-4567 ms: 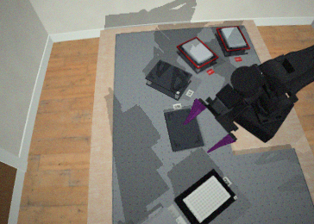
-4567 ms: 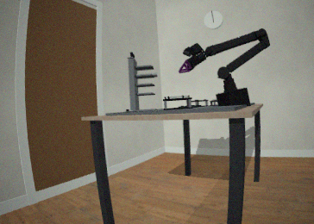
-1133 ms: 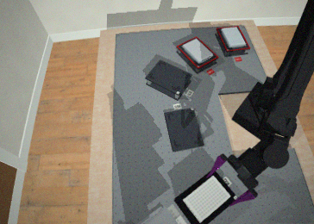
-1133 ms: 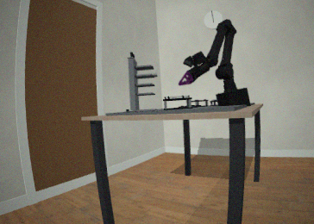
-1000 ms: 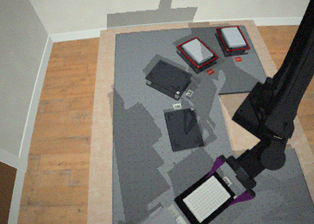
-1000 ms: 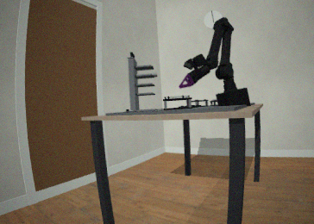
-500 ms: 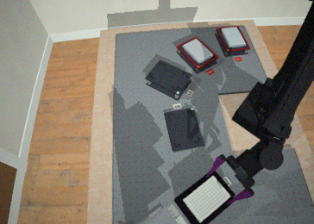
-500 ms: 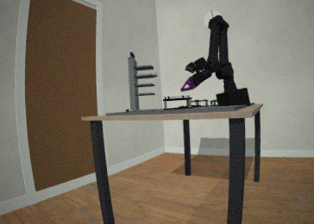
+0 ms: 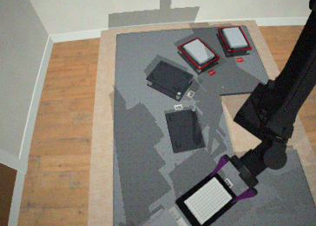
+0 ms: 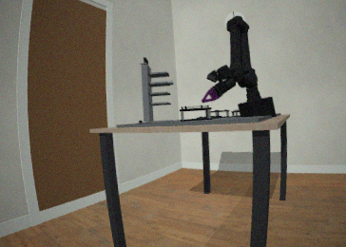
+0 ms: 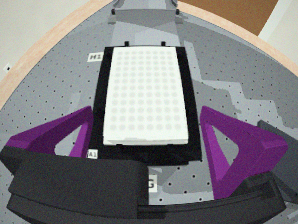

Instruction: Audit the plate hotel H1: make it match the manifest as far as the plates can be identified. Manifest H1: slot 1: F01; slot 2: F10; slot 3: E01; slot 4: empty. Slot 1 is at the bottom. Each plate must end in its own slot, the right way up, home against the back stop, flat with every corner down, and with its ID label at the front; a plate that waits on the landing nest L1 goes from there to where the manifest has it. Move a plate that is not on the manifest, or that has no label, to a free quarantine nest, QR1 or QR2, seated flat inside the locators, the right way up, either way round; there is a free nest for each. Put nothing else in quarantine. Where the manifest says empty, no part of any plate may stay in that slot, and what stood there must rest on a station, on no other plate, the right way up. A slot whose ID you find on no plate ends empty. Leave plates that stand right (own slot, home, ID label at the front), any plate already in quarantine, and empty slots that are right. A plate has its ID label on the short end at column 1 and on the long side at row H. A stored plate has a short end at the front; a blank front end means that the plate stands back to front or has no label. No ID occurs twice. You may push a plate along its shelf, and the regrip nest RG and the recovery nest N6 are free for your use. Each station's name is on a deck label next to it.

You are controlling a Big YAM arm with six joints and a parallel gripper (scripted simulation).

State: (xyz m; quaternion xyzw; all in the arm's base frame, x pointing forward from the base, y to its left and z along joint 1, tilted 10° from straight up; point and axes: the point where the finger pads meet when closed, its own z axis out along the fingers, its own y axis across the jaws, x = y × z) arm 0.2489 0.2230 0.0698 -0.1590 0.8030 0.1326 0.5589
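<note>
The black nest is 5 cm ahead of my hand, 2 cm to the left of it and 5 cm below it. Also, from my hand: plate hotel (27 cm ahead, 13 cm to the left, 5 cm above); L1 label (2 cm behind, 41 cm to the right, 10 cm below); H1 deck label (11 cm ahead, 16 cm to the left, 10 cm below).
</note>
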